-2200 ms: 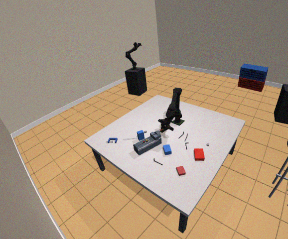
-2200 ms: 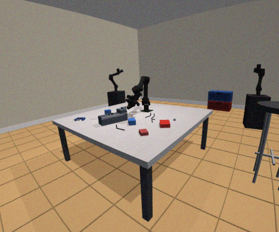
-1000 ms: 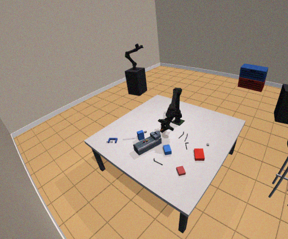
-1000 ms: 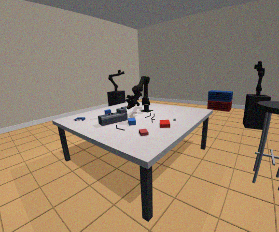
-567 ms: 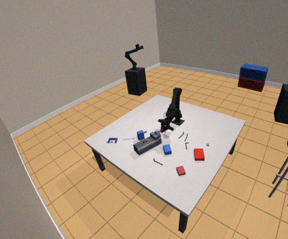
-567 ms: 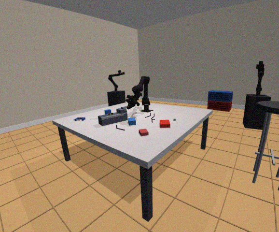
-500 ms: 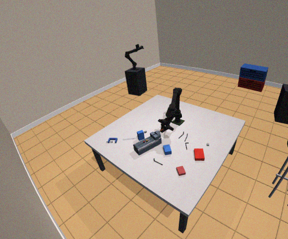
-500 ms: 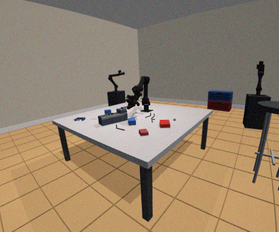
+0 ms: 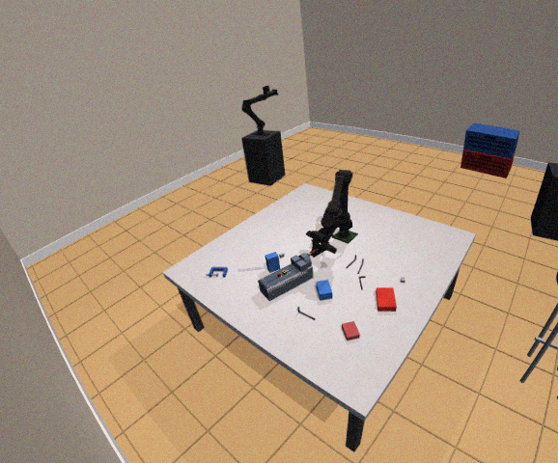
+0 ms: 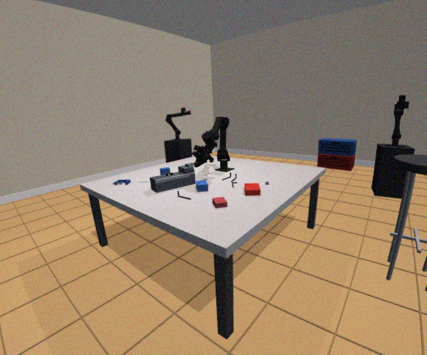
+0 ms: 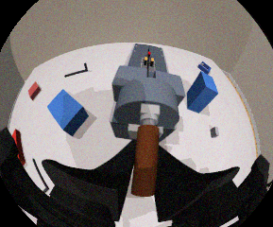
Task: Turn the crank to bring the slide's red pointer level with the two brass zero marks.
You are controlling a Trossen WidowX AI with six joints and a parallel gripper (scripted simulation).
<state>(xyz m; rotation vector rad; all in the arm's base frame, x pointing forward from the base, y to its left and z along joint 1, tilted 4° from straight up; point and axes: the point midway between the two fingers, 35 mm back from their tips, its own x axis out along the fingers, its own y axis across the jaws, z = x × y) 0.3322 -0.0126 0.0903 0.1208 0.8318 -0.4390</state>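
Now: gripper tip 2 cm past the brown crank handle, 1 cm to the right of it and 2 cm below it. The rest, counted from my gripper tip: red pointer: 18 cm ahead, 9 cm to the right, 1 cm below.
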